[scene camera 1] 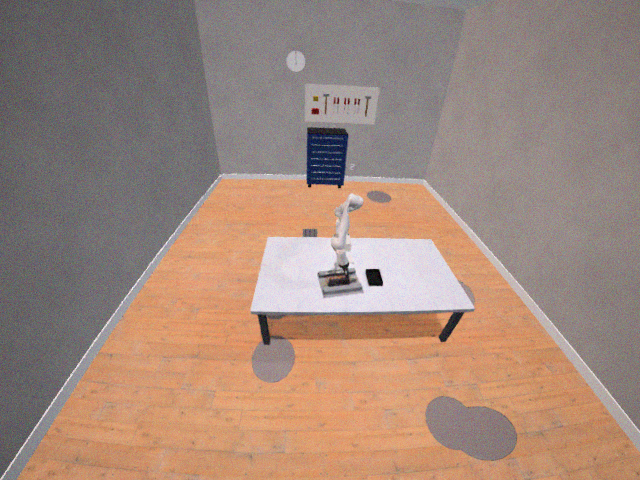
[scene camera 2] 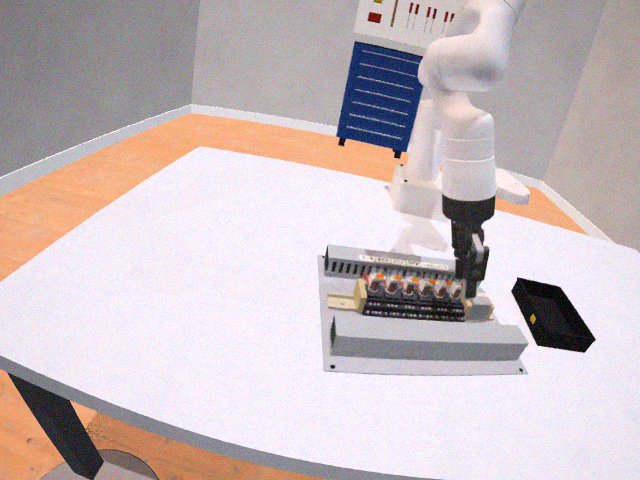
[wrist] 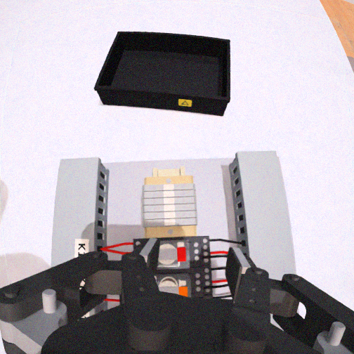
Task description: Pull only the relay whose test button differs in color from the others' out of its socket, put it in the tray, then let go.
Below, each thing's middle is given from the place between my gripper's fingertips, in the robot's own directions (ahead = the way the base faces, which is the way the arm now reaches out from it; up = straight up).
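Panel (scene camera 2: 356,365): 6 cm to the right of my hand, 7 cm below it and 2 cm behind it.
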